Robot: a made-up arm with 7 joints. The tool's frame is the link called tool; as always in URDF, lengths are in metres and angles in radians. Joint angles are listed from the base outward.
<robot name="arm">
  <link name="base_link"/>
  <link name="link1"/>
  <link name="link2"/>
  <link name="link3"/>
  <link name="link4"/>
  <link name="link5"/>
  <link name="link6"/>
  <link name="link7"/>
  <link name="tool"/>
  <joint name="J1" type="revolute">
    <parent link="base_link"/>
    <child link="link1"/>
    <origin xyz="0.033 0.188 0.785" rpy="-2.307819 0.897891 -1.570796"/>
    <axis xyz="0 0 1"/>
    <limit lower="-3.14" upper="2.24"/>
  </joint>
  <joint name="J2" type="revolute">
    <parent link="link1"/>
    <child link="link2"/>
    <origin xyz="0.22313 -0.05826 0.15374" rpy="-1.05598 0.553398 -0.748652"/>
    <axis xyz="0 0 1"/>
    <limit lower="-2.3" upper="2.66"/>
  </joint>
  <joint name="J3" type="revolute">
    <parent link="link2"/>
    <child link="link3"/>
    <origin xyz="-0.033 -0.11 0.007" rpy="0 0 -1.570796"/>
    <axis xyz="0 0 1"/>
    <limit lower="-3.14" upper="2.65"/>
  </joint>
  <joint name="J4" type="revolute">
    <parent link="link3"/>
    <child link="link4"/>
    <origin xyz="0.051 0.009 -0.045" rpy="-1.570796 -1.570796 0"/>
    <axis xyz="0 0 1"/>
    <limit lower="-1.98" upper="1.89"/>
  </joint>
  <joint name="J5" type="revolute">
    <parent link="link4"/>
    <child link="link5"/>
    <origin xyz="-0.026 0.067 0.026" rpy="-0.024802 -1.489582 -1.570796"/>
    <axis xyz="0 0 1"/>
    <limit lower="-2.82" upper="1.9"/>
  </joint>
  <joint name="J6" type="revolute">
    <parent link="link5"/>
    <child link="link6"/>
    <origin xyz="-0.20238 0.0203 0.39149" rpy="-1.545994 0 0"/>
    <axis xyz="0 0 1"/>
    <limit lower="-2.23" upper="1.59"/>
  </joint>
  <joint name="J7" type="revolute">
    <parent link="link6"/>
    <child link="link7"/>
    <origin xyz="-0.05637 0.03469 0.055" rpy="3.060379 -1.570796 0"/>
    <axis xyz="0 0 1"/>
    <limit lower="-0.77" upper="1"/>
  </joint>
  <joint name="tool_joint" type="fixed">
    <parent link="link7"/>
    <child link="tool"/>
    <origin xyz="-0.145 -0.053 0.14" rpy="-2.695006 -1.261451 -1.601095"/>
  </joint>
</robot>
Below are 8 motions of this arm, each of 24 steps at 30 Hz.
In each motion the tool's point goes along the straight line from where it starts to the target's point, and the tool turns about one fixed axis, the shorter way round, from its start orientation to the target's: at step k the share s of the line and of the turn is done. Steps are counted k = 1, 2, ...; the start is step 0. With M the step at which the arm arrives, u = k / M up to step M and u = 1 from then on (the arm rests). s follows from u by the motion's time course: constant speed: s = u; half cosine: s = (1 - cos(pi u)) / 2; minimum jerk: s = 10 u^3 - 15 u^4 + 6 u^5.
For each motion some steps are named. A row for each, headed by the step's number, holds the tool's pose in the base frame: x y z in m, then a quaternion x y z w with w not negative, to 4 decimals.
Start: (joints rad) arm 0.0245 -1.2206 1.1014 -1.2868 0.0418 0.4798 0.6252
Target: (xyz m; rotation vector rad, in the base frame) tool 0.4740 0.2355 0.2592 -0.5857 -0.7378 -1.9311
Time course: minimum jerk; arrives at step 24
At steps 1, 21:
1: 0.3395 0.3701 0.3363 0.1868 -0.6579 -0.4623 0.5644
21: 0.4718 0.2377 0.2604 -0.2332 -0.3092 -0.7874 0.4796

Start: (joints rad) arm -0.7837 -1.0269 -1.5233 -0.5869 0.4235 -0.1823 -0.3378
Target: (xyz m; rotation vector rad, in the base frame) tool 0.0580 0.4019 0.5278 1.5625 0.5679 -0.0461
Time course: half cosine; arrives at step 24
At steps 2, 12, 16, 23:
2: -0.0832 0.1825 0.3114 0.0966 0.2115 0.3755 0.8972
12: -0.0138 0.2903 0.4177 0.4215 0.2499 0.1951 0.8496
16: 0.0221 0.3461 0.4728 0.5688 0.2560 0.0890 0.7766
23: 0.0574 0.4009 0.5269 0.6923 0.2525 -0.0186 0.6757

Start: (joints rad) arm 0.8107 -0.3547 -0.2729 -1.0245 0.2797 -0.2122 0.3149
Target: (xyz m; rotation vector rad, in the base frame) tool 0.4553 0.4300 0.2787 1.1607 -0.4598 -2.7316
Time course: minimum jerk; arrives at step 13
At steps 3, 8, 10, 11, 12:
3: 0.4069 0.4947 0.3001 0.4713 -0.1024 -0.7887 0.3812
8: 0.4399 0.4506 0.2855 0.4185 -0.1385 -0.8811 0.1711
10: 0.4508 0.4360 0.2807 0.3956 -0.1488 -0.9009 0.0987
11: 0.4538 0.4320 0.2794 0.3890 -0.1514 -0.9053 0.0791
12: 0.4551 0.4303 0.2788 0.3860 -0.1525 -0.9071 0.0705

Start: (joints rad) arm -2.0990 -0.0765 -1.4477 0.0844 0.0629 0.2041 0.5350
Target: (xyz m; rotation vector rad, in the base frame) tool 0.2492 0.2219 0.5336 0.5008 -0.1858 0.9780
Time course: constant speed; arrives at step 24
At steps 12, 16, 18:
12: 0.2527 0.2668 0.5202 0.3539 -0.0437 0.5146 0.7797
16: 0.2516 0.2519 0.5247 0.3159 -0.0587 0.4990 0.8048
18: 0.2510 0.2444 0.5269 0.2966 -0.0661 0.4908 0.8166

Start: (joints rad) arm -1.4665 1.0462 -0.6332 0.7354 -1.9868 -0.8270 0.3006
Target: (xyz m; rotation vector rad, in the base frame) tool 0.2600 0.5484 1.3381 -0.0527 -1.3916 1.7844
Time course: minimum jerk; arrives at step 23
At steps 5, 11, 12, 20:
5: 0.3415 0.5581 1.3091 -0.2334 -0.7374 0.5857 0.2425
11: 0.3075 0.5540 1.3212 -0.1469 -0.6723 0.6493 0.3239
12: 0.3004 0.5532 1.3237 -0.1282 -0.6566 0.6609 0.3401
20: 0.2616 0.5486 1.3375 -0.0253 -0.5608 0.7119 0.4220

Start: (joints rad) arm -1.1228 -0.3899 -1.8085 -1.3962 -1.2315 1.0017 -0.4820
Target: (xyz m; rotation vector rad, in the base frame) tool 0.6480 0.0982 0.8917 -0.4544 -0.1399 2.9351
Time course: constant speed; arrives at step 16
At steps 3, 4, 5, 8, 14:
3: 0.5703 -0.0177 0.6296 0.0838 -0.1120 0.9589 0.2470
4: 0.5763 -0.0088 0.6497 0.0657 -0.1073 0.9638 0.2351
5: 0.5823 0.0001 0.6699 0.0475 -0.1025 0.9683 0.2230
8: 0.6002 0.0269 0.7304 -0.0072 -0.0878 0.9786 0.1861
14: 0.6360 0.0804 0.8514 -0.1163 -0.0573 0.9854 0.1099

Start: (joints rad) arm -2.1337 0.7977 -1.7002 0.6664 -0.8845 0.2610 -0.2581
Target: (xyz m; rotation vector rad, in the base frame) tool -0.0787 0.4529 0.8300 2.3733 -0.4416 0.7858
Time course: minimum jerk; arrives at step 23
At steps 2, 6, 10, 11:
2: 0.1692 0.5912 0.5574 0.4487 -0.2841 0.8284 0.1780
6: 0.1419 0.5760 0.5874 0.5145 -0.2776 0.7870 0.1972
10: 0.0761 0.5393 0.6598 0.6585 -0.2549 0.6668 0.2380
11: 0.0561 0.5281 0.6818 0.6977 -0.2461 0.6252 0.2487

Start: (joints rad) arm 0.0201 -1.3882 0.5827 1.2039 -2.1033 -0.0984 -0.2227
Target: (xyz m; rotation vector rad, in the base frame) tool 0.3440 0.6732 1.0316 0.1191 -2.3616 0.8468
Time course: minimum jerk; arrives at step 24
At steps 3, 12, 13, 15, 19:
3: 0.4320 0.3962 0.9580 0.1050 -0.9694 0.1919 0.1113
12: 0.3887 0.5324 0.9942 0.0762 -0.9400 0.2573 0.2107
13: 0.3817 0.5543 1.0000 0.0714 -0.9339 0.2675 0.2263
15: 0.3686 0.5957 1.0110 0.0623 -0.9213 0.2864 0.2558
19: 0.3498 0.6550 1.0268 0.0491 -0.9008 0.3127 0.2973

